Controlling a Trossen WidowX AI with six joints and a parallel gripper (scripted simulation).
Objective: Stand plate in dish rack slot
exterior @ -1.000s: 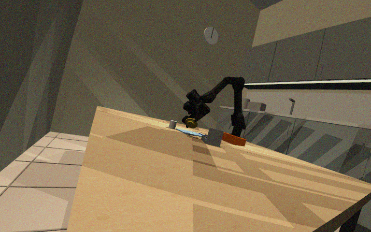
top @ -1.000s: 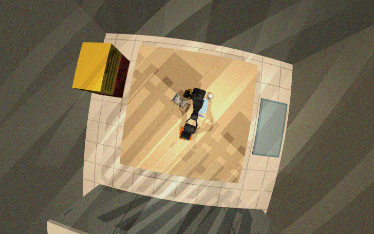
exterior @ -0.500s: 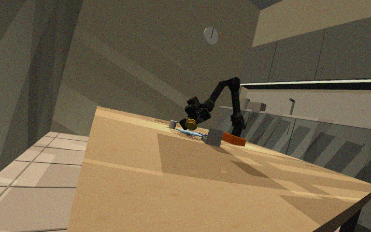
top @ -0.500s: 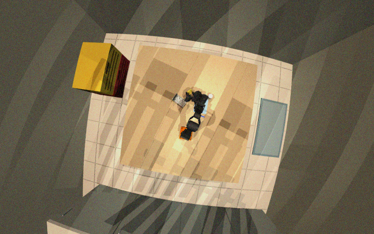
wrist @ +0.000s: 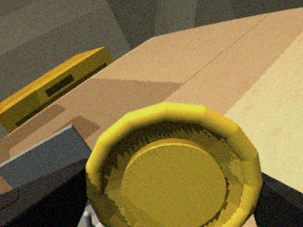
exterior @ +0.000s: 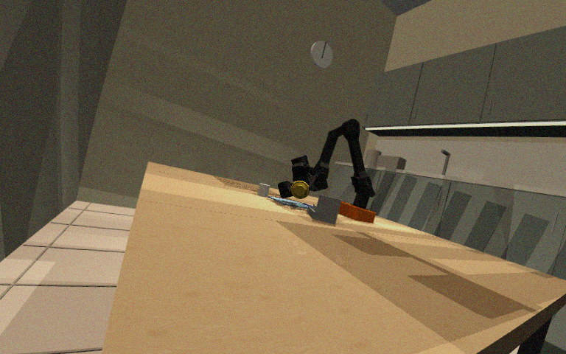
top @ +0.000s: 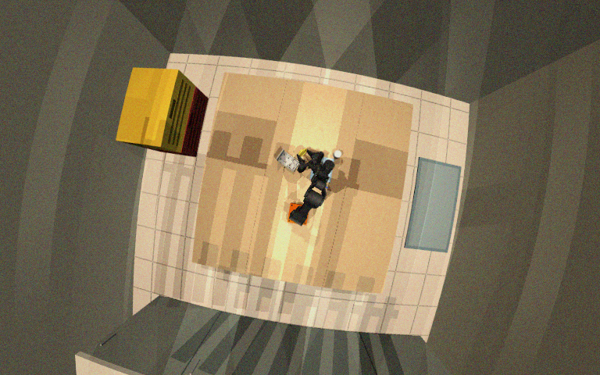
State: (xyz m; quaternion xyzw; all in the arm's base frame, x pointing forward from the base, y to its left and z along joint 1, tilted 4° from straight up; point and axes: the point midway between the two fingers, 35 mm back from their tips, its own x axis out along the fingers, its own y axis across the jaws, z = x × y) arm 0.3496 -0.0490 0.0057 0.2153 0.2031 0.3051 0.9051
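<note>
My gripper tip is 5 cm past the dish rack, 8 cm to the right of it and 5 cm above it. Round my gripper tip: light blue mat: 10 cm behind, 13 cm to the right, 7 cm below; white cup: 1 cm behind, 22 cm to the right, 5 cm below; plate: 1 cm behind.
</note>
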